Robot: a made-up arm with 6 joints.
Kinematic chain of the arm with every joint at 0, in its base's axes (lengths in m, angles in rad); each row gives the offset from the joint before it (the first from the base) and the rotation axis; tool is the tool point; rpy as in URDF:
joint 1: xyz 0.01 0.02 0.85 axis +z
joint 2: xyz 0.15 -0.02 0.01 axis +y
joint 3: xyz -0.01 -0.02 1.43 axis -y
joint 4: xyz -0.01 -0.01 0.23 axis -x
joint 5: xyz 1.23 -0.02 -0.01 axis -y
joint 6: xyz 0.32 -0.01 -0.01 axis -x
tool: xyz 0 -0.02 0 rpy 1.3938 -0.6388 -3.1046
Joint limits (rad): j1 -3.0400..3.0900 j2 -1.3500..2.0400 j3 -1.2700..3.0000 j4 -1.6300..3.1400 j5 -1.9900..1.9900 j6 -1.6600..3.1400
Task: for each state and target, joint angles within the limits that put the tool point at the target. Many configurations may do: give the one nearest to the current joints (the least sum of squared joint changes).
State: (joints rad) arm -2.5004 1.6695 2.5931 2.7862 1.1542 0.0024
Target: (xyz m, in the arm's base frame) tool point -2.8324 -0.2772 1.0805
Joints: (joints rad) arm -3.0400 1.7843 2.1723 3.1120 0.9852 -0.0088
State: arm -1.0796 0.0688 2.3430 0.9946 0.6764 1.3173
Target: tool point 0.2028 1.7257 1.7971
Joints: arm -1.6124 -0.3057 2.8628 0.9875 0.8126 1.3176
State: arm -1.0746 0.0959 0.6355 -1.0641 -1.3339 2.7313
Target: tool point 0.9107 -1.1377 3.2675
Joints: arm -1.0485 0.2554 0.9981 -1.1672 -1.0003 2.7154
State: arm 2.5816 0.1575 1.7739 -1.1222 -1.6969 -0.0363
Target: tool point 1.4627 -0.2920 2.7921
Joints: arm 3.0812 -0.4635 2.0441 -1.1291 -1.6896 -0.0356
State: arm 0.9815 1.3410 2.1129 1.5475 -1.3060 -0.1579
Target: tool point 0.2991 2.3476 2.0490
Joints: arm 1.6089 1.4871 2.2299 1.5694 -1.3973 -0.1632
